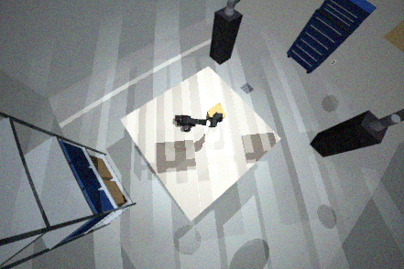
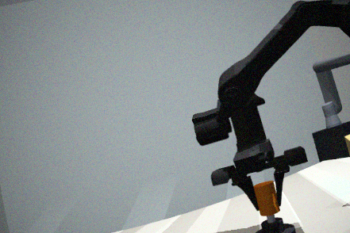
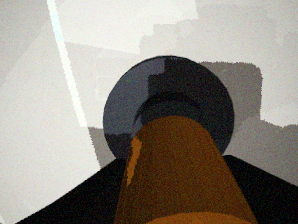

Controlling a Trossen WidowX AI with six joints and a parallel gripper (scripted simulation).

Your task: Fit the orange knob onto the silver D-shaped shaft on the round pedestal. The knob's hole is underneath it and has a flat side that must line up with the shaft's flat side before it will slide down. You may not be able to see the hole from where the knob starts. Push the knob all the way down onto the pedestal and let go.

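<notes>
Now: gripper tip 30 mm below the orange knob. From my gripper tip the other things lie so: dark round pedestal (40 mm below).
</notes>
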